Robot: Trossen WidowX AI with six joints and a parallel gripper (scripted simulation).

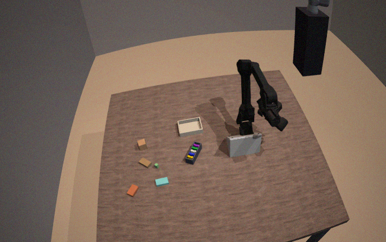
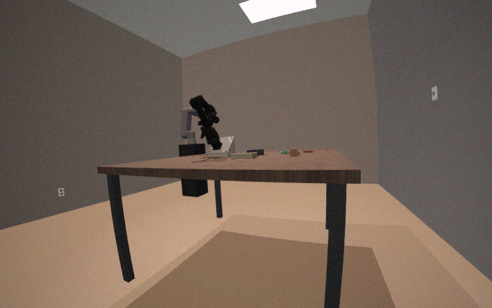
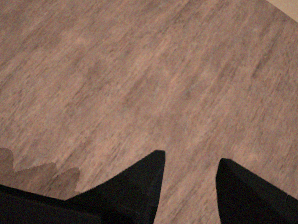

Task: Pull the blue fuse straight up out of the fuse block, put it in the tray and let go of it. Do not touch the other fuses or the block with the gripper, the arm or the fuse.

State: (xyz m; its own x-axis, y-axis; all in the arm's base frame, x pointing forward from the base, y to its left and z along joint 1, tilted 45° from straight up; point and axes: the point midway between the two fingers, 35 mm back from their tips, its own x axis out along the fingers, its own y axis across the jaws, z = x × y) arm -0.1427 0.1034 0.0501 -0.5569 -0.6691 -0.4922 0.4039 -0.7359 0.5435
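Right now the blue fuse is 470 mm ahead of my gripper tip and 120 mm below it. The rest, counted from my gripper tip: beige tray: 450 mm ahead, 220 mm to the right, 140 mm below; green cube: 660 mm ahead, 130 mm below, 20 mm to the left; teal block: 640 mm ahead, 140 mm below, 130 mm to the left.
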